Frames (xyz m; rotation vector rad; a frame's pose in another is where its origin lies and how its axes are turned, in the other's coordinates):
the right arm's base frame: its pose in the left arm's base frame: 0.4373 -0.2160 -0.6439 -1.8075 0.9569 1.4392
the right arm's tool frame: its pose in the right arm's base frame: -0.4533 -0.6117 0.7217 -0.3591 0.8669 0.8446
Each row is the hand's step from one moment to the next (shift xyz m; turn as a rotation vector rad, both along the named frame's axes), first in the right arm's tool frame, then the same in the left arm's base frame.
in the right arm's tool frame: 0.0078 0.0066 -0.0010 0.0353 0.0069 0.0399
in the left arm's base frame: -0.0034 -0.0089 0.0038 -0.0330 -0.0313 -0.0286
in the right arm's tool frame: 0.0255 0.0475 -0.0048 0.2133 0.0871 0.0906
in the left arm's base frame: -0.0271 -0.0340 0.0322 -0.1175 -0.2140 -0.0409
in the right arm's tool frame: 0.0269 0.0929 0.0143 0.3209 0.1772 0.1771
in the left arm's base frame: -0.0715 -0.0414 0.0523 -0.2379 -0.3258 -0.0550
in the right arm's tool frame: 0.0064 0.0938 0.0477 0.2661 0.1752 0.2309
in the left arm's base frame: -0.0978 -0.0178 0.0352 -0.2787 -0.2658 -0.0804
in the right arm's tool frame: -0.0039 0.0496 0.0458 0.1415 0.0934 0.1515
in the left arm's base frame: -0.0673 0.0000 0.0066 -0.1698 -0.1382 -0.0614
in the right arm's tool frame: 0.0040 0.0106 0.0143 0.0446 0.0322 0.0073
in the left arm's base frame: -0.0176 -0.0042 -0.0026 -0.0252 -0.0486 0.0092
